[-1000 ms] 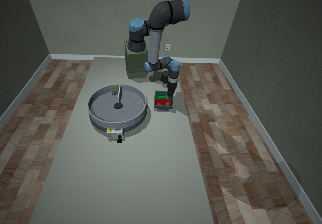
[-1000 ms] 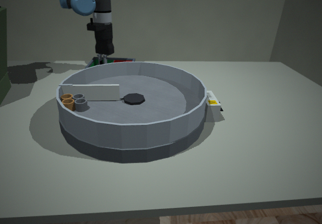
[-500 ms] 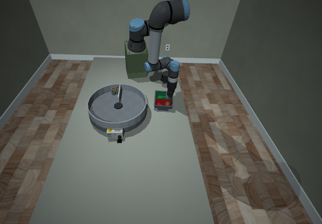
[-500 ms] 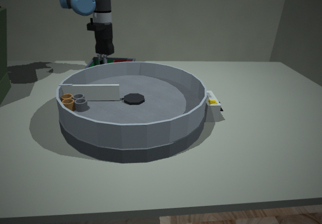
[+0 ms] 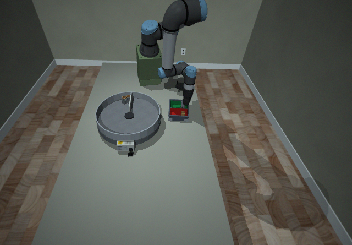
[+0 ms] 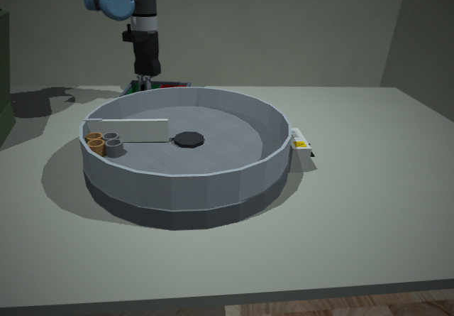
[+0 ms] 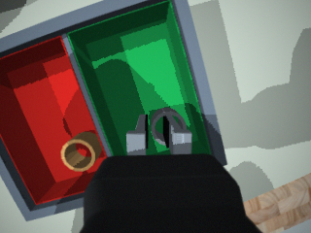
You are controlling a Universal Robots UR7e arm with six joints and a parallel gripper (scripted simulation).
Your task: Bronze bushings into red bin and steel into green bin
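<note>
Now: the bin 4 cm ahead of my hand, 4 cm to the right of it and 1 cm below it. Round my hand: turntable 13 cm ahead, 39 cm to the right, 2 cm above.
</note>
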